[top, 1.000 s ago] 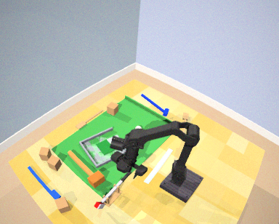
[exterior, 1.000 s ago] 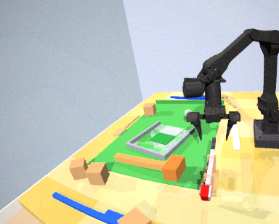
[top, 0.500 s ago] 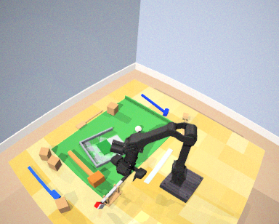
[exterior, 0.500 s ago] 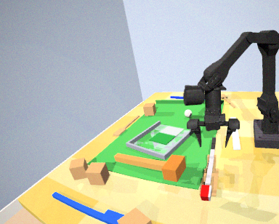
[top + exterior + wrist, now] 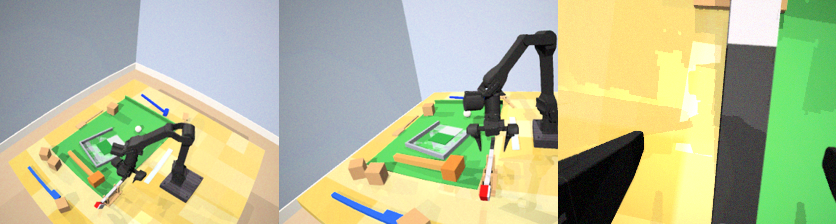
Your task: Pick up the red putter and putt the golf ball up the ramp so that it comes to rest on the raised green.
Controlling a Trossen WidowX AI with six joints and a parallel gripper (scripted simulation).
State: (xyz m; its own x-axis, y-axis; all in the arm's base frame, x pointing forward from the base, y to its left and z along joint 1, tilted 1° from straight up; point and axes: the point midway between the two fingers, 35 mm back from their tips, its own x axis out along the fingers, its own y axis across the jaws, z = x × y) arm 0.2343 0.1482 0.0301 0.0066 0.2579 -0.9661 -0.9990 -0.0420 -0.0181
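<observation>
The white strip lies 80 mm behind my gripper tip, 210 mm to the right of it and 30 mm below it. From my gripper tip the other things lie so: wooden stand: 10 mm behind, 130 mm to the left; white golf ball: 180 mm ahead, 360 mm to the right, 10 mm below; red putter: 10 mm behind, 110 mm to the left, 30 mm above.
</observation>
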